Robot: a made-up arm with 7 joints.
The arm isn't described. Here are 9 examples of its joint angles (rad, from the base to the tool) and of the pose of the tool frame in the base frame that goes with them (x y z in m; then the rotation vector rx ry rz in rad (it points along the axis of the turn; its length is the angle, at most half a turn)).
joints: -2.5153 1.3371 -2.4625 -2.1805 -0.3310 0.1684 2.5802
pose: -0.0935 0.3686 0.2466 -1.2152 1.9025 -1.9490
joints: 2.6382 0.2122 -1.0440 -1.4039 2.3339 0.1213 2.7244
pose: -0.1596 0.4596 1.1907 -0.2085 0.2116 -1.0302
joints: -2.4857 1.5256 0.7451 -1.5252 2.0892 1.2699 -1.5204
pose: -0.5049 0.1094 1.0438 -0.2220 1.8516 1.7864
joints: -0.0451 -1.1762 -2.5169 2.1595 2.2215 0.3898 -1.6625
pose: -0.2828 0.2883 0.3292 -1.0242 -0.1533 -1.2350
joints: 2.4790 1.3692 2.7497 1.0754 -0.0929 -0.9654 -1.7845
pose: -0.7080 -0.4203 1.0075 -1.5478 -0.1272 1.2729
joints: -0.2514 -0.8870 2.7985 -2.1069 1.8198 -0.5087 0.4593
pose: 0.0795 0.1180 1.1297 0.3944 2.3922 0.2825
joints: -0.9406 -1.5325 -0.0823 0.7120 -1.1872 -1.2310 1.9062
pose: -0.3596 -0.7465 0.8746 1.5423 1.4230 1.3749
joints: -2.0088 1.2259 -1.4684 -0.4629 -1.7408 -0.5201 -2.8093
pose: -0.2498 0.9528 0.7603 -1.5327 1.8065 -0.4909
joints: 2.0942 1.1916 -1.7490 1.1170 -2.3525 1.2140 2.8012
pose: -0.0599 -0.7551 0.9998 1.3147 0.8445 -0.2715
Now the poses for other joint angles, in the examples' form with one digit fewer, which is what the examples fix.
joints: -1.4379 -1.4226 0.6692 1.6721 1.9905 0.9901 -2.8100
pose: 0.329 -0.443 0.985 0.991 1.806 2.121
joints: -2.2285 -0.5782 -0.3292 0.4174 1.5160 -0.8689 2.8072
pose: 0.033 -0.405 1.413 2.649 0.829 -1.322
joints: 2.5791 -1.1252 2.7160 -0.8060 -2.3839 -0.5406 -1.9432
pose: 0.682 0.165 1.161 0.653 1.352 -1.857
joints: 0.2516 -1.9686 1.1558 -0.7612 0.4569 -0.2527 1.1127
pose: -0.610 0.540 0.146 -1.820 1.608 -0.725
